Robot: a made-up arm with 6 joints.
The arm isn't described. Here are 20 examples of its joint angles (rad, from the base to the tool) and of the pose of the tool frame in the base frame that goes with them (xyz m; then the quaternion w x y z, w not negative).
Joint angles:
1: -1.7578 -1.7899 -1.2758 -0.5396 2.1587 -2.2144
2: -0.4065 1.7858 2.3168 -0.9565 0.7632 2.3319
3: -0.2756 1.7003 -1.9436 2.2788 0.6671 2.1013
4: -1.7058 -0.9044 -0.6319 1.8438 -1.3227 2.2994
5: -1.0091 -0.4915 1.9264 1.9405 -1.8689 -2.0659
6: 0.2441 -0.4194 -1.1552 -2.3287 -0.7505 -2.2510
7: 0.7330 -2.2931 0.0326 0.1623 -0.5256 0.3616
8: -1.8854 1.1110 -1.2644 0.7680 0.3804 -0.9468
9: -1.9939 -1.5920 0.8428 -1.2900 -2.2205 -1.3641
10: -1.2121 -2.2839 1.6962 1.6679 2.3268 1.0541
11: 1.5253 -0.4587 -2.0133 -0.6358 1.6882 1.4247
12: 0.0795 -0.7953 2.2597 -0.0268 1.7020 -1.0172
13: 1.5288 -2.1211 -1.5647 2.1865 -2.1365 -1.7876
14: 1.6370 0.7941 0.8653 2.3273 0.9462 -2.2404
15: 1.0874 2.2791 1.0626 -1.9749 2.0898 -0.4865
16: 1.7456 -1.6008 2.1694 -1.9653 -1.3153 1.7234
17: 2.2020 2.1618 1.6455 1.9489 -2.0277 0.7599
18: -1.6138 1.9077 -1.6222 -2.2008 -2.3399 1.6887
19: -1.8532 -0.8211 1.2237 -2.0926 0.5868 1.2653
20: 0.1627 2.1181 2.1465 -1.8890 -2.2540 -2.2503
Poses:
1: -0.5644 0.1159 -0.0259 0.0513 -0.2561 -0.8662 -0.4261
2: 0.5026 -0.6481 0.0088 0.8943 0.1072 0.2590 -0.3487
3: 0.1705 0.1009 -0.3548 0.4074 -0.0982 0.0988 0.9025
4: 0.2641 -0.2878 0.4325 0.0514 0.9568 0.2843 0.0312
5: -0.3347 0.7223 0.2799 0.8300 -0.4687 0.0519 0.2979
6: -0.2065 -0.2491 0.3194 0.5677 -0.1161 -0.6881 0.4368
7: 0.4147 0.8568 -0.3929 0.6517 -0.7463 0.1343 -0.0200
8: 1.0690 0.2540 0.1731 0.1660 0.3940 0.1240 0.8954
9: -0.0718 0.0469 0.2045 0.4521 0.3261 0.5218 0.6458
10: 0.1567 0.3617 -0.2470 0.4370 0.1502 0.1731 0.8698
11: -0.1457 0.0339 0.9386 0.5030 -0.1330 -0.2238 0.8241
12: 0.1820 0.2393 0.7060 0.1031 -0.0611 -0.4197 0.8997
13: 0.7584 0.0120 0.5314 0.2993 0.5171 0.3790 0.7067
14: -0.0852 0.4135 0.5859 0.1564 -0.4213 0.2781 0.8489
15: -0.1805 -0.3050 0.3105 0.8320 0.1930 -0.2060 0.4776
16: 0.4468 0.0561 0.1093 0.6874 0.3574 0.4501 0.4441
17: -0.2383 0.4929 0.2072 0.5303 0.3613 0.6574 0.3950
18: 0.4733 0.2430 -0.1643 0.7597 0.2629 0.5007 0.3210
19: -0.0521 0.3330 0.4574 0.8365 -0.2080 -0.0016 0.5070
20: 0.1804 -0.0672 -0.0490 0.6670 -0.3652 0.5506 0.3444
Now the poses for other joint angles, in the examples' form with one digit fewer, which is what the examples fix.
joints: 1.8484 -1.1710 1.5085 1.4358 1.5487 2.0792
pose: 0.286 -0.210 -0.375 0.101 0.430 -0.721 -0.535
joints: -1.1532 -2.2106 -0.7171 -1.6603 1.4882 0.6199
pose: -0.135 -0.129 -0.352 0.228 0.883 -0.409 -0.021
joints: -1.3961 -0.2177 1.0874 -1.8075 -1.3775 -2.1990
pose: -0.043 0.166 0.169 0.243 -0.504 -0.821 -0.111
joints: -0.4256 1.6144 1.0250 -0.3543 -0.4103 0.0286
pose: 0.387 -0.904 -0.180 0.446 0.668 0.548 -0.233
